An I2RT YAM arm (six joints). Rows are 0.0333 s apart.
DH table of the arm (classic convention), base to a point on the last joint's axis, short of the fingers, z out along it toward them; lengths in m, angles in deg. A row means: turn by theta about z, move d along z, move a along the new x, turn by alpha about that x. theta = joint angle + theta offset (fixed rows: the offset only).
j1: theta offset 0  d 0.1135  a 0.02  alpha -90
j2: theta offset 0  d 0  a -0.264  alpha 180
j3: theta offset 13.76  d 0  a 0.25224  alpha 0
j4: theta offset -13.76  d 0  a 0.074  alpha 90
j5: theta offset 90  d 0  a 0  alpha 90
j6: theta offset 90  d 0.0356  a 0  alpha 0
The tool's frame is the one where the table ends.
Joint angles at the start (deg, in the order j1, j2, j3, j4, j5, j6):
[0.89 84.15 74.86 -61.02 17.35 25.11]
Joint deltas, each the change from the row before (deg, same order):
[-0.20 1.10 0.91 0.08 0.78 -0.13]
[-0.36 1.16 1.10 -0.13 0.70 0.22]
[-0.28 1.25 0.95 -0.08 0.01 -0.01]
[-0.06 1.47 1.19 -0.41 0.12 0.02]
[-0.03 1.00 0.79 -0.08 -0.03 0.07]
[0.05 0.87 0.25 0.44 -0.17 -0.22]
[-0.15 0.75 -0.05 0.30 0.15 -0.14]
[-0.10 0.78 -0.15 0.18 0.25 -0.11]
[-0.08 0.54 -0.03 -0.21 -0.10 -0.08]
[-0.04 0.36 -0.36 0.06 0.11 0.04]
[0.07 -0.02 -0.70 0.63 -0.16 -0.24]
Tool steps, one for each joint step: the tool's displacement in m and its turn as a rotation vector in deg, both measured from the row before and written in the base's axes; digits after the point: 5 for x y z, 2 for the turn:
[0.00485 -0.00138 -0.00030 -0.78 0.14 -0.35]
[0.00492 -0.00218 0.00014 -0.59 0.12 -0.79]
[0.00512 -0.00142 -0.00125 -0.01 0.38 -0.27]
[0.00560 -0.00038 -0.00143 -0.11 0.68 -0.12]
[0.00414 -0.00014 -0.00107 0.05 0.27 -0.08]
[0.00386 0.00037 -0.00290 0.10 0.25 0.30]
[0.00267 -0.00091 -0.00386 -0.18 0.55 -0.07]
[0.00232 -0.00070 -0.00459 -0.27 0.79 -0.07]
[0.00110 -0.00039 -0.00306 0.08 0.81 0.02]
[0.00045 -0.00029 -0.00357 -0.09 0.65 -0.11]
[-0.00019 0.00048 -0.00304 0.10 0.13 0.33]

